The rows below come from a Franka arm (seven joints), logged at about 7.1 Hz.
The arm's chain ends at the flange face. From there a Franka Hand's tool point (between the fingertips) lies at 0.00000 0.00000 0.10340 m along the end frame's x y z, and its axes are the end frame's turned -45 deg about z.
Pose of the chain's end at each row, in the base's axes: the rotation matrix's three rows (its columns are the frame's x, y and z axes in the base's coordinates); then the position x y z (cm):
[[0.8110 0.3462 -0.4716], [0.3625 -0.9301 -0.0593], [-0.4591 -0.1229 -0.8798]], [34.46 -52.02 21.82]
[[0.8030 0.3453 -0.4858], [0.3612 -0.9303 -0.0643], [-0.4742 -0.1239 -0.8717]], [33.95 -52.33 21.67]
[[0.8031 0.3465 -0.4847], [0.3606 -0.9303 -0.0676], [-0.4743 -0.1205 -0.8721]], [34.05 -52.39 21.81]
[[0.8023 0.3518 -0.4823], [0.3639 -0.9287 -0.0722], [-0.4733 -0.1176 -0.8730]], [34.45 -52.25 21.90]
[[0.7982 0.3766 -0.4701], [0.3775 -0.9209 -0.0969], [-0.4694 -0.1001 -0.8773]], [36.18 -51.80 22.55]
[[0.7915 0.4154 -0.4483], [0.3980 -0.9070 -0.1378], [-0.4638 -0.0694 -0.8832]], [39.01 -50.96 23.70]
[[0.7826 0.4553 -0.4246], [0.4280 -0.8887 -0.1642], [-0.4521 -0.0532 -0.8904]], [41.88 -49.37 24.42]
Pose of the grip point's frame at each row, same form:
[[0.3287 0.8183 -0.4716], [0.9140 -0.4014 -0.0593], [-0.2377 -0.4115 -0.8798]], [29.58 -52.63 12.72]
[[0.3236 0.8120 -0.4858], [0.9132 -0.4024 -0.0643], [-0.2477 -0.4229 -0.8717]], [28.93 -52.99 12.66]
[[0.3229 0.8129 -0.4847], [0.9128 -0.4028 -0.0676], [-0.2502 -0.4206 -0.8721]], [29.04 -53.09 12.79]
[[0.3186 0.8161 -0.4823], [0.9140 -0.3994 -0.0722], [-0.2515 -0.4178 -0.8730]], [29.46 -53.00 12.87]
[[0.2981 0.8307 -0.4701], [0.9181 -0.3842 -0.0969], [-0.2611 -0.4027 -0.8773]], [31.32 -52.80 13.48]
[[0.2659 0.8534 -0.4483], [0.9228 -0.3599 -0.1378], [-0.2789 -0.3770 -0.8832]], [34.37 -52.38 14.57]
[[0.2314 0.8753 -0.4246], [0.9310 -0.3258 -0.1642], [-0.2821 -0.3573 -0.8904]], [37.49 -51.07 15.21]

